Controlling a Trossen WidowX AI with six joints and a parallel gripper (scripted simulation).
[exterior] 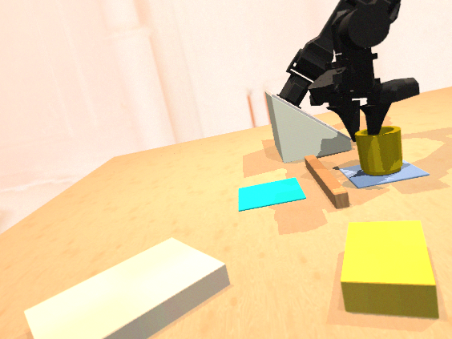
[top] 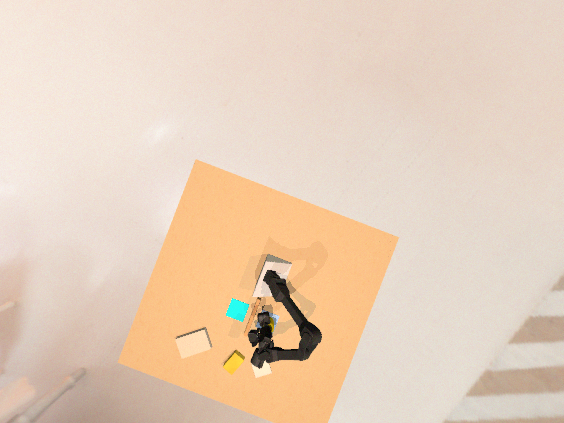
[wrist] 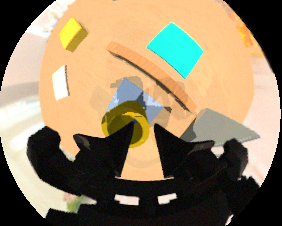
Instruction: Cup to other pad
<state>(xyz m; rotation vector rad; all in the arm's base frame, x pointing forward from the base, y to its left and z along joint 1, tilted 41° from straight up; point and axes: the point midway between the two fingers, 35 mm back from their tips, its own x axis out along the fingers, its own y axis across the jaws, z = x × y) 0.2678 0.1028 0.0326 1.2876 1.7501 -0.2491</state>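
Right now my gripper tip is 2 cm short of the yellow cup, 2 cm to the right of it and 2 cm above it. Round my gripper tip: cyan pad 3 cm ahead, 18 cm to the right, 6 cm below; blue pad 2 cm ahead, 1 cm to the left, 6 cm below; wooden bar 3 cm ahead, 8 cm to the right, 5 cm below.
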